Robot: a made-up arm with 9 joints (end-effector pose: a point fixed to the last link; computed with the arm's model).
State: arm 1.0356 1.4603 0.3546 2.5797 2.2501 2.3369 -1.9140 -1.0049 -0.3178
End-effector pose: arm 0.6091 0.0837 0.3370 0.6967 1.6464 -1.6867
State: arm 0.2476 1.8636 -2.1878 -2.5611 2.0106 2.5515 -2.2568 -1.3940 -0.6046
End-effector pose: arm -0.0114 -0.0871 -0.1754 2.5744 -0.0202 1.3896
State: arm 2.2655 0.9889 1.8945 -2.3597 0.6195 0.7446 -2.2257 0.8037 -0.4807
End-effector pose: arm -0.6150 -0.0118 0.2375 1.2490 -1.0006 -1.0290
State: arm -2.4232 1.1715 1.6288 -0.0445 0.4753 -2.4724 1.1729 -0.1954 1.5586
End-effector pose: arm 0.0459 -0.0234 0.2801 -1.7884 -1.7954 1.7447
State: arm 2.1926 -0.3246 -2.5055 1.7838 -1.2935 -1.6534 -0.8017 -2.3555 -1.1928
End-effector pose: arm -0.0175 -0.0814 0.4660 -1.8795 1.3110 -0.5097
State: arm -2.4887 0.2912 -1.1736 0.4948 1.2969 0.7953 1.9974 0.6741 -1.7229
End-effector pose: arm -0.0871 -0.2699 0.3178 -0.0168 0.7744 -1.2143
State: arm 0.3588 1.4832 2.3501 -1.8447 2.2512 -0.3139 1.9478 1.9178 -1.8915
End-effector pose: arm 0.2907 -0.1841 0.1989 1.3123 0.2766 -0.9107
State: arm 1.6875 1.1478 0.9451 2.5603 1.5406 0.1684 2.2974 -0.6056 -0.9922
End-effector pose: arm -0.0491 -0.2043 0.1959 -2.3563 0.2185 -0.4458
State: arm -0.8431 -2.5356 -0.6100 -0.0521 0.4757 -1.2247 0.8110 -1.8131 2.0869
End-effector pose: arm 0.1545 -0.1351 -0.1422 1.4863 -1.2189 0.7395
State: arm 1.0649 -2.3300 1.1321 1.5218 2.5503 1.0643 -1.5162 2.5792 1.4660
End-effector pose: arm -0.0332 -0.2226 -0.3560 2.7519 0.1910 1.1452
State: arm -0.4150 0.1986 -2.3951 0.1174 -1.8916 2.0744 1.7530 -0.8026 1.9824
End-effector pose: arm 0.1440 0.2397 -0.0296 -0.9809 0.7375 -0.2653
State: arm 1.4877 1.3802 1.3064 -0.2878 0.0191 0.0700 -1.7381 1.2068 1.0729
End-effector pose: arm -0.1689 0.0277 0.6764 -0.9066 0.3817 1.1653
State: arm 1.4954 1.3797 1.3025 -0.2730 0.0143 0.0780 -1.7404 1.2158 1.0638
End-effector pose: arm -0.1696 0.0316 0.6730 -0.9320 0.3847 1.1480
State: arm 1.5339 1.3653 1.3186 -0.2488 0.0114 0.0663 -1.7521 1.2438 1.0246
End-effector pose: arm -0.1857 0.0399 0.6624 -0.9893 0.3790 1.0729
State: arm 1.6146 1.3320 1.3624 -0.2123 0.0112 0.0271 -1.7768 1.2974 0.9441
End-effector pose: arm -0.2203 0.0592 0.6402 -1.0886 0.3637 0.9169
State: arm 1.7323 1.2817 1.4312 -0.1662 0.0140 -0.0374 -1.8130 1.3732 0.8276
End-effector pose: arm -0.2646 0.0971 0.6044 -1.2227 0.3443 0.6884
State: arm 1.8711 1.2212 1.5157 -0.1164 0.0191 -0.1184 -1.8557 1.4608 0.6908
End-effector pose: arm -0.3029 0.1549 0.5559 -1.3742 0.3278 0.4193
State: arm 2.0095 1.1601 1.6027 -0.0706 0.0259 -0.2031 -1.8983 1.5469 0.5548
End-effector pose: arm -0.3222 0.2221 0.5015 -1.5218 0.3186 0.1554
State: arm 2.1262 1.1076 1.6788 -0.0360 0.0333 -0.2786 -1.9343 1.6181 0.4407
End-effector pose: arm -0.3231 0.2818 0.4516 -1.6436 0.3152 -0.0605
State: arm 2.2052 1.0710 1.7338 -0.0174 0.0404 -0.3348 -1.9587 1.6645 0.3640
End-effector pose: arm -0.3164 0.3217 0.4160 -1.7218 0.3127 -0.2018
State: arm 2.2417 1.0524 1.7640 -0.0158 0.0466 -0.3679 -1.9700 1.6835 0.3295
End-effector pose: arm -0.3134 0.3396 0.3989 -1.7496 0.3073 -0.2651
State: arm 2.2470 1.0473 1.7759 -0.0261 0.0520 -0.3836 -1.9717 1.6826 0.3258
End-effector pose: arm -0.3165 0.3418 0.3958 -1.7403 0.2988 -0.2731
